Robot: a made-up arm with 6 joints.
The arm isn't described. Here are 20 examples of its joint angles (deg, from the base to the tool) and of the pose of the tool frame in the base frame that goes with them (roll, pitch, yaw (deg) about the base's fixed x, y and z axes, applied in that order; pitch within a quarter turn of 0, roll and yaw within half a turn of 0; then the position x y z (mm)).
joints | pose
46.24 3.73 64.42 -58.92 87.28 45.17 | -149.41 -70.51 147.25 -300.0 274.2 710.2
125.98 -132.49 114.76 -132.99 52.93 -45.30 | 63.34 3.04 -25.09 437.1 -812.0 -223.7
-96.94 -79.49 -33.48 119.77 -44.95 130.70 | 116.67 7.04 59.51 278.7 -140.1 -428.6
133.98 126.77 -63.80 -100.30 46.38 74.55 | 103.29 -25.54 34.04 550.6 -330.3 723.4
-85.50 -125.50 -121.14 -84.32 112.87 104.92 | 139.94 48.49 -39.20 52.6 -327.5 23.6
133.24 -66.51 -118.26 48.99 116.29 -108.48 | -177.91 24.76 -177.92 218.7 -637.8 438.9
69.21 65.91 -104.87 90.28 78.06 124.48 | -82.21 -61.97 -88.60 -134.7 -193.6 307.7
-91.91 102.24 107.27 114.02 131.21 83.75 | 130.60 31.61 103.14 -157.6 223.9 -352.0
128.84 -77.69 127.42 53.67 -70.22 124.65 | -94.54 -36.72 -46.18 333.4 36.2 423.1
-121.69 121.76 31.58 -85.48 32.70 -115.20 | 108.53 -33.06 16.17 591.9 -55.5 -1026.9
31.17 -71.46 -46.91 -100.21 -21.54 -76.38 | 154.63 28.18 150.96 -241.2 -309.6 -349.2
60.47 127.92 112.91 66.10 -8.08 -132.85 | -177.66 30.46 -149.52 216.0 -356.7 363.9
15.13 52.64 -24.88 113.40 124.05 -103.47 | -3.15 -41.99 23.07 -170.0 -570.0 -22.6
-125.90 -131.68 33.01 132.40 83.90 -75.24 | 18.05 39.51 98.95 934.8 -157.0 -488.6
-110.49 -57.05 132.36 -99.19 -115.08 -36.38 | 161.93 21.65 -85.70 213.8 -58.0 -216.9
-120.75 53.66 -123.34 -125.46 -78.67 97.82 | 92.69 -2.20 65.29 440.4 11.1 -690.2
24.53 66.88 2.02 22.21 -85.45 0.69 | 96.17 45.99 159.22 -292.9 45.8 -15.0
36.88 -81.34 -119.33 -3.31 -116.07 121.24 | 111.53 -5.71 -152.63 -264.8 -206.0 0.1
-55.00 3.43 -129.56 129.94 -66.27 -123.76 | 174.45 -20.06 -73.21 -63.1 -28.5 -477.1
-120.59 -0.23 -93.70 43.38 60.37 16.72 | 95.18 -35.09 -72.97 298.8 -508.8 -62.3
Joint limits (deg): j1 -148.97..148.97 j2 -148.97..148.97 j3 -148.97..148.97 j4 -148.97..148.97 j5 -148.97..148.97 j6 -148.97..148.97
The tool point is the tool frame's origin. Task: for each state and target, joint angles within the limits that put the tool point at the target. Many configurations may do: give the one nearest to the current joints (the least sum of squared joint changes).
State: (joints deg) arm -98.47 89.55 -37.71 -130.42 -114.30 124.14
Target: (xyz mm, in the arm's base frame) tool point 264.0 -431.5 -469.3
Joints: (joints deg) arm -92.54 115.20 -66.85 -139.96 -113.53 132.64
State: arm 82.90 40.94 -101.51 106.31 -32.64 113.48
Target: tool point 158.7 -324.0 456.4
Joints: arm 114.36 34.42 -113.41 102.81 -29.37 116.31
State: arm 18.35 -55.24 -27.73 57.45 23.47 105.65
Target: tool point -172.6 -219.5 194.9
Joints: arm 12.27 -34.56 -45.82 33.99 22.78 125.01
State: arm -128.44 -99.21 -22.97 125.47 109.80 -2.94
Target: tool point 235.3 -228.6 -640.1
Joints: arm -76.95 -77.71 5.72 95.59 107.71 33.10
